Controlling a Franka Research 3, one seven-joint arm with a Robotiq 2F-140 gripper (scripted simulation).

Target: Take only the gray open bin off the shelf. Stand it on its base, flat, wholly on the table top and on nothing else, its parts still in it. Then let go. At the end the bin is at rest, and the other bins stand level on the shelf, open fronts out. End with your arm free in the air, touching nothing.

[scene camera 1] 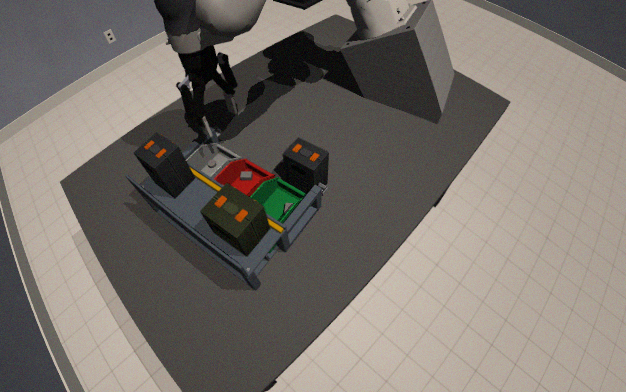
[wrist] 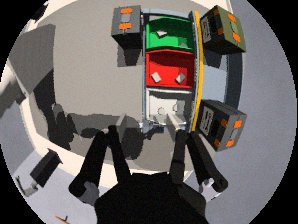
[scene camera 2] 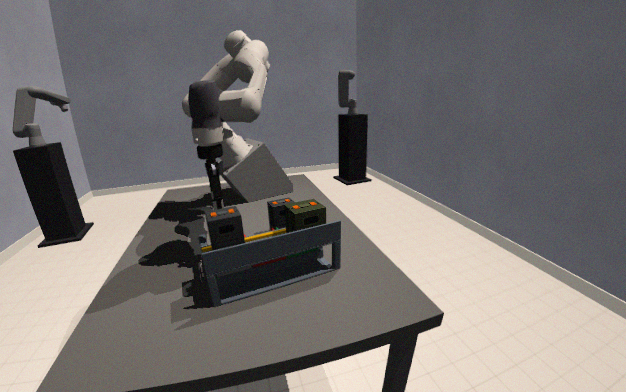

Scene:
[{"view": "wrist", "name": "my gripper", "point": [146,118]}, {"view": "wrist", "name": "green bin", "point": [178,30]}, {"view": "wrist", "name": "gray bin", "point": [164,97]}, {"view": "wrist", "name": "red bin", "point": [168,64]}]

